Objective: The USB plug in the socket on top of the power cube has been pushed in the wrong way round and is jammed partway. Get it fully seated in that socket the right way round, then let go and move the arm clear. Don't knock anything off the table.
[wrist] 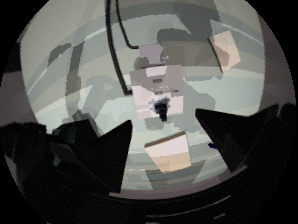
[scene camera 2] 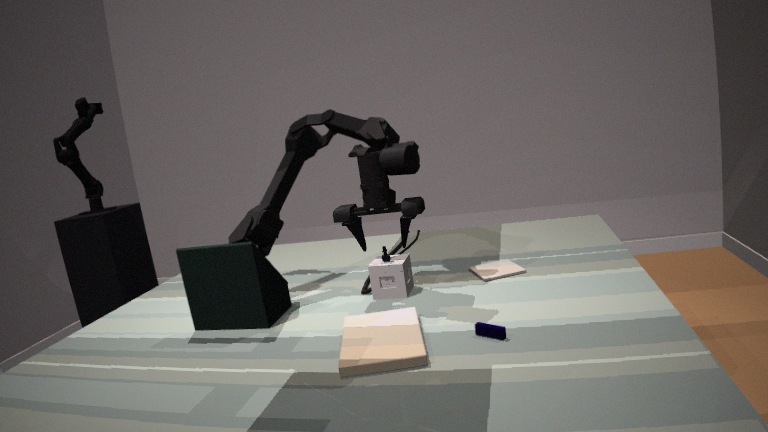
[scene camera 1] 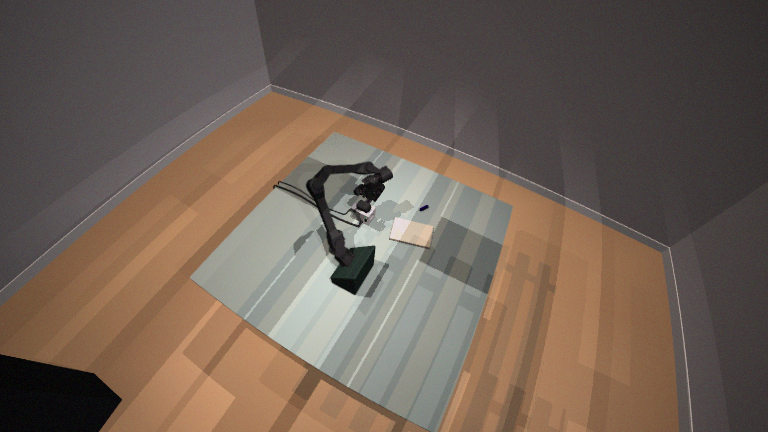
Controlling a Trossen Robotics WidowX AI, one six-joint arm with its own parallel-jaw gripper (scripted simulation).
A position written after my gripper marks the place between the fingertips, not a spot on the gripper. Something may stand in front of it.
My gripper [scene camera 2: 384, 249] is open and holds nothing. Also in view: a tan pad [scene camera 2: 390, 340] and a power cube [scene camera 2: 388, 281].
The tan pad also shows in the wrist view [wrist: 170, 154] and in scene camera 1 [scene camera 1: 409, 232]. My gripper shows as well in the wrist view [wrist: 164, 117].
